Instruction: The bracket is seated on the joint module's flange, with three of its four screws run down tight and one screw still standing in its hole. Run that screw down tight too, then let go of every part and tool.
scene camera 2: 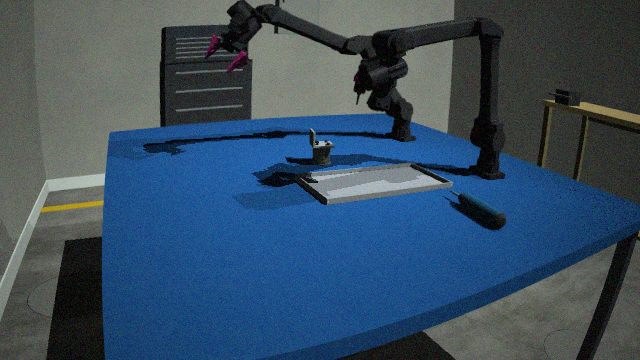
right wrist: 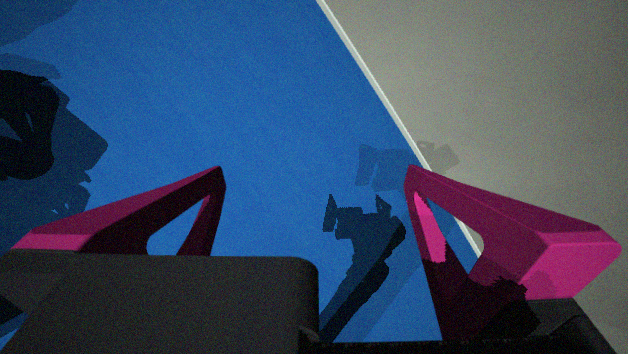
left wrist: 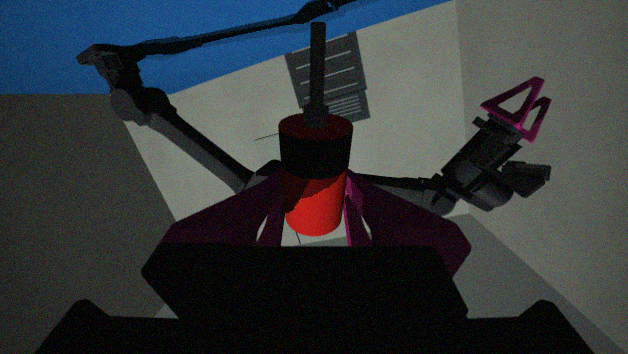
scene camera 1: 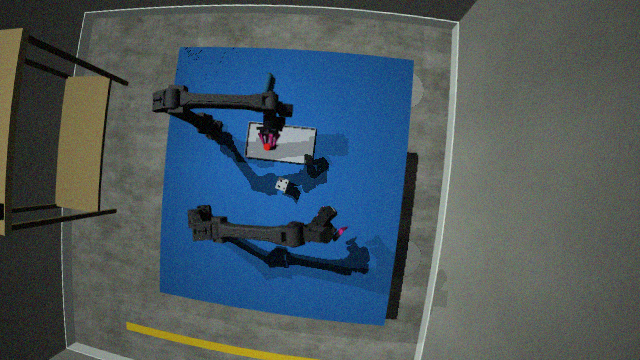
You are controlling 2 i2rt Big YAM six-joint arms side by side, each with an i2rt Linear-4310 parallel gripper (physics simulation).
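Places are measured from the left arm's base along level axes (x left, y back, z up), in metres.
Pixels of known places: left gripper, fingertip midpoint: (left wrist: 314,177) (scene camera 1: 269,149); right gripper, fingertip midpoint: (scene camera 2: 216,64) (right wrist: 314,175) (left wrist: 544,88) (scene camera 1: 340,219); left arm's base, link origin: (scene camera 2: 486,174) (scene camera 1: 214,129); right arm's base, link origin: (scene camera 2: 400,138) (left wrist: 111,53) (scene camera 1: 204,214).
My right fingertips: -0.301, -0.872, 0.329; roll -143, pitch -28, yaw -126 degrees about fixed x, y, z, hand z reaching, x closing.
Note:
Ahead of a thing's pixels: the offset from my right fingertips to its top centre, as dx, dy, dz. Level surfaces: height alone.
The pale bracket (scene camera 1: 282,184) (scene camera 2: 324,144) sits on the round joint module {+0.068, +0.343, -0.265} (scene camera 2: 321,157), its upright plate rising at one edge. Dark screw spots show on its top; which screw stands proud is too small to tell. My left gripper (scene camera 1: 268,139) (scene camera 2: 357,81) (left wrist: 314,177) is shut on the red screwdriver {+0.252, +0.388, -0.008} (scene camera 1: 267,147) (left wrist: 314,210), held high above the table over the tray in scene camera 1; the dark shaft points away from the fingers. My right gripper (scene camera 1: 341,231) (scene camera 2: 219,63) (right wrist: 314,175) is open and empty, high up and well apart from the bracket.
A shallow pale tray {+0.307, +0.431, -0.313} (scene camera 1: 300,158) (scene camera 2: 387,194) lies beside the joint module. A teal screwdriver {+0.591, +0.587, -0.288} (scene camera 1: 270,81) (scene camera 2: 480,211) lies on the blue table {dz -0.329} (scene camera 1: 215,280) (scene camera 2: 250,275) beyond the tray. Dark arm shadows fall around the module and tray.

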